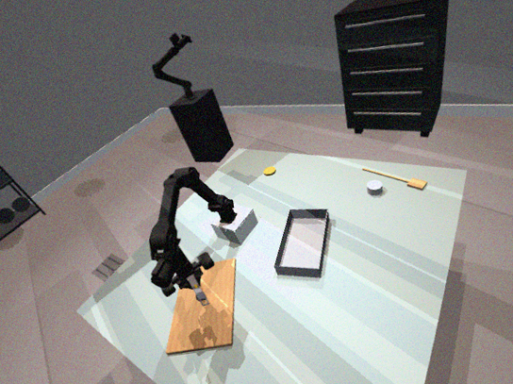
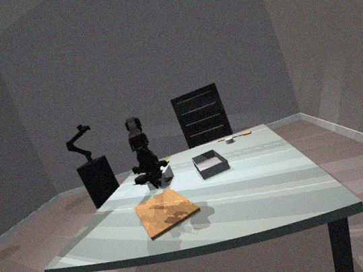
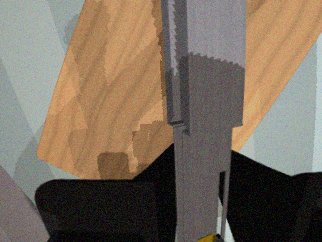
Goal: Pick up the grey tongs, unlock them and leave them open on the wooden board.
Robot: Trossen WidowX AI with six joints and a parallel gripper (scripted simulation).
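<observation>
Now: gripper tip 120 mm above the wooden board and 30 mm past it. The rest, counted from my gripper tip: small white cylinder: 710 mm to the left, 490 mm ahead, 110 mm below; roasting tin: 350 mm to the left, 270 mm ahead, 100 mm below; yellow disc: 830 mm to the left, 120 mm below, 90 mm behind.
</observation>
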